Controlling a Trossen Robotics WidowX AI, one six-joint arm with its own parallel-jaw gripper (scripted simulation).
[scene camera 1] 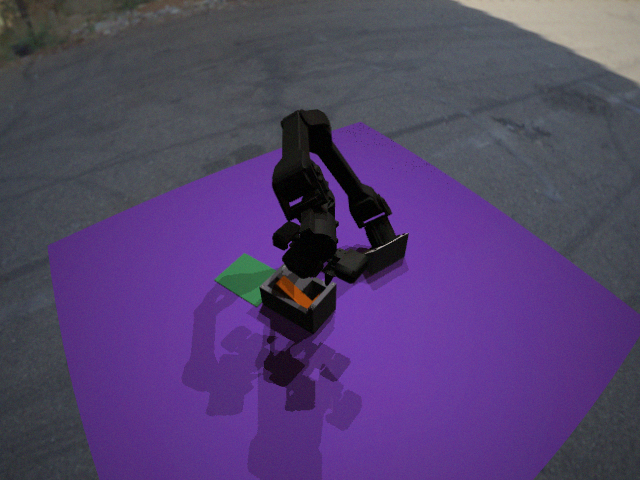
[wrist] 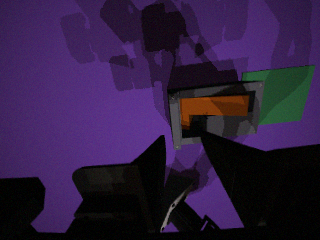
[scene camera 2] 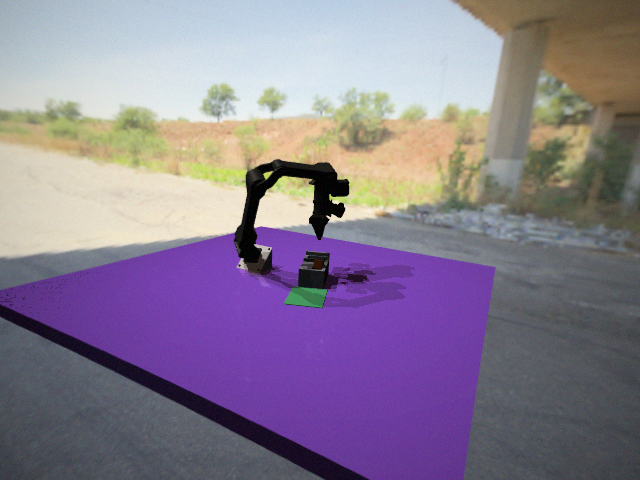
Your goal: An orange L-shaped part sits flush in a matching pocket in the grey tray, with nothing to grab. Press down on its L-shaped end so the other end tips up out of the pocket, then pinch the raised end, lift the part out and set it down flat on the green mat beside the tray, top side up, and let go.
Scene:
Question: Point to a green mat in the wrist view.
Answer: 283, 100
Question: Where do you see a green mat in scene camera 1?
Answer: At 243, 277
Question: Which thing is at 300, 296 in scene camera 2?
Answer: A green mat.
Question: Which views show the gripper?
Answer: Scene camera 1, the wrist view and scene camera 2: all of them.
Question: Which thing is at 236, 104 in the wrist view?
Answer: An orange L-shaped part.

